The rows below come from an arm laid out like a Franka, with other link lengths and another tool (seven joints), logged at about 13 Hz.
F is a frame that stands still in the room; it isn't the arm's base.
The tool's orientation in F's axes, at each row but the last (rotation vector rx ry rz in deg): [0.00, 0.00, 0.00]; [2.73, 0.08, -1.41]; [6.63, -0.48, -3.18]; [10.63, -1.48, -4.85]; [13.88, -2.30, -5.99]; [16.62, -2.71, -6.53]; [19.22, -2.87, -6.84]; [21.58, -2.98, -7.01]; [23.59, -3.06, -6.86]
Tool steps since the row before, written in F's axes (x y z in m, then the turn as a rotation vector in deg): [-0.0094, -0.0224, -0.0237, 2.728, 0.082, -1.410]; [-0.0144, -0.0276, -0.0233, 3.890, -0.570, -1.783]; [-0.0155, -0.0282, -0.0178, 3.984, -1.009, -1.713]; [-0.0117, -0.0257, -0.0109, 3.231, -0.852, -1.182]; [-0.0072, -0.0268, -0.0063, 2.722, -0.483, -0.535]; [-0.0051, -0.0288, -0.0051, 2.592, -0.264, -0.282]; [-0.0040, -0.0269, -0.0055, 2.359, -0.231, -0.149]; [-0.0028, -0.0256, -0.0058, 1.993, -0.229, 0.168]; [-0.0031, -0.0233, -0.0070, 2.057, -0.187, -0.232]
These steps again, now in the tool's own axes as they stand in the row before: [-0.0094, -0.0224, -0.0237, 2.728, 0.082, -1.410]; [-0.0137, -0.0290, -0.0220, 3.906, -0.558, -1.751]; [-0.0140, -0.0309, -0.0143, 4.025, -0.980, -1.631]; [-0.0096, -0.0281, -0.0056, 3.271, -0.790, -1.113]; [-0.0044, -0.0281, 0.0006, 2.743, -0.327, -0.547]; [-0.0018, -0.0294, 0.0036, 2.595, -0.060, -0.358]; [-0.0008, -0.0275, 0.0038, 2.364, -0.010, -0.228]; [0.0004, -0.0261, 0.0041, 2.010, 0.069, 0.093]; [-0.0003, -0.0243, 0.0031, 2.057, -0.047, -0.295]
